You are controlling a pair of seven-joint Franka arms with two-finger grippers.
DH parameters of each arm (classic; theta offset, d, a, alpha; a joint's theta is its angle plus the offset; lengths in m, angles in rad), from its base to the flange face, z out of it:
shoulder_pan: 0 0.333 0 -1.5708
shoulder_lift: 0 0 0 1.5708
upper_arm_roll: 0 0.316 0.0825 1.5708
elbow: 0 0 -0.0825 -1.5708
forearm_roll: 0 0.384 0 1.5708
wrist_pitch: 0 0 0.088 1.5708
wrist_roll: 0 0.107 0 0
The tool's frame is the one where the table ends.
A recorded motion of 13 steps. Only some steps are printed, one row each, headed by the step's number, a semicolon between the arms.
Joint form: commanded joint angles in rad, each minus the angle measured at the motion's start. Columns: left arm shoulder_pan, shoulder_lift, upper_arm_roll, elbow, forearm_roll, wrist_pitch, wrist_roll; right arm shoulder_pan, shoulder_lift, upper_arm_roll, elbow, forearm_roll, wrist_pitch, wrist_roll.
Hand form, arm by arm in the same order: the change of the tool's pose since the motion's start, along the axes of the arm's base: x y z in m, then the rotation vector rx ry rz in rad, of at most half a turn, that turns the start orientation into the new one. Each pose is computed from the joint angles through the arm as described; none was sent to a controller.
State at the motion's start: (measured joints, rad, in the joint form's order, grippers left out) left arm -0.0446 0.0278 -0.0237 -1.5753 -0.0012 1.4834 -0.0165; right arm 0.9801 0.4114 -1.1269 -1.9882 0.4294 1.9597 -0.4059
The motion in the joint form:
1: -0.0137 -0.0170 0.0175 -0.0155 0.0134 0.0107 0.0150; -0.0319 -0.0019 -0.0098 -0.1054 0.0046 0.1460 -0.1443
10: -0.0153 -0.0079 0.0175 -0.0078 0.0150 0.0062 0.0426; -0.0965 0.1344 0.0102 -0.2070 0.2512 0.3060 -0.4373
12: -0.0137 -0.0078 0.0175 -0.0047 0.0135 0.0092 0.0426; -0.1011 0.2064 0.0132 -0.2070 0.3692 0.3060 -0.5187
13: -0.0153 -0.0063 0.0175 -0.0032 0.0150 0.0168 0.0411; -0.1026 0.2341 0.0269 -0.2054 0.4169 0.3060 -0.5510
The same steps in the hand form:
1: -0.0038 0.0037 0.0030 0.0115 -0.0129 -0.0116; -0.0178 -0.0411 -0.0287 -0.0199 -0.0485 0.0640
10: -0.0016 0.0029 0.0012 0.0101 -0.0067 -0.0406; -0.0420 -0.0838 -0.0930 -0.0088 -0.1128 0.1095
12: -0.0010 0.0036 0.0028 0.0084 -0.0127 -0.0390; -0.0443 -0.0873 -0.1115 0.0043 -0.1262 0.1071
13: 0.0003 0.0028 0.0033 0.0097 -0.0203 -0.0392; -0.0441 -0.0829 -0.1218 0.0147 -0.1297 0.1163

